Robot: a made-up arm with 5 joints.
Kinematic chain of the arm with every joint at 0, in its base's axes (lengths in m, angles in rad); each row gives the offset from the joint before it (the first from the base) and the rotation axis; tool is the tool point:
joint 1: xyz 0 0 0.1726 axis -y
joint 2: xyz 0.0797 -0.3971 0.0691 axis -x
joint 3: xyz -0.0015 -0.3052 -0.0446 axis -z
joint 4: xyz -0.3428 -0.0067 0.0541 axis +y
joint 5: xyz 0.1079 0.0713 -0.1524 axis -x
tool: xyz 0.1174 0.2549 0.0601
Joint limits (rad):
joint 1: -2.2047..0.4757
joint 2: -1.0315..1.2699
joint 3: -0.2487..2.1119
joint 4: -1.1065..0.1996
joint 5: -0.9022..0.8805
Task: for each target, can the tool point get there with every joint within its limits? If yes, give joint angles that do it. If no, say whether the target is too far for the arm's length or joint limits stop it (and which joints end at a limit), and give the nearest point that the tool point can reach.
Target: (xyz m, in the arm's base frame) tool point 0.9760 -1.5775 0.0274
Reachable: no: too far | nearest point 0.4497 -0.8223 0.1057 | short by 0.924 m
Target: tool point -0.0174 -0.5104 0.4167
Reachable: yes | joints -0.1431 -0.6322 0.3334 -0.9059 -0.5287
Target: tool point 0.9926 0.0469 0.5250
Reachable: no: joint limits stop it (at a limit: joint 2, joint 3, joint 4) | nearest point 0.5578 -0.2931 0.3706 | short by 0.573 m
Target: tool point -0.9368 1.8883 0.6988
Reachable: no: too far | nearest point -0.2099 -0.1480 0.2905 | short by 2.200 m
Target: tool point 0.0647 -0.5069 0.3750
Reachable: yes | joints -0.2459 -0.7023 0.4439 -0.7318 -0.5225
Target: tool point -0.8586 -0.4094 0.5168
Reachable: no: joint limits stop it (at a limit: joint 1, joint 3, joint 4, joint 5) | nearest point -0.4245 -0.4035 0.4004 | short by 0.449 m
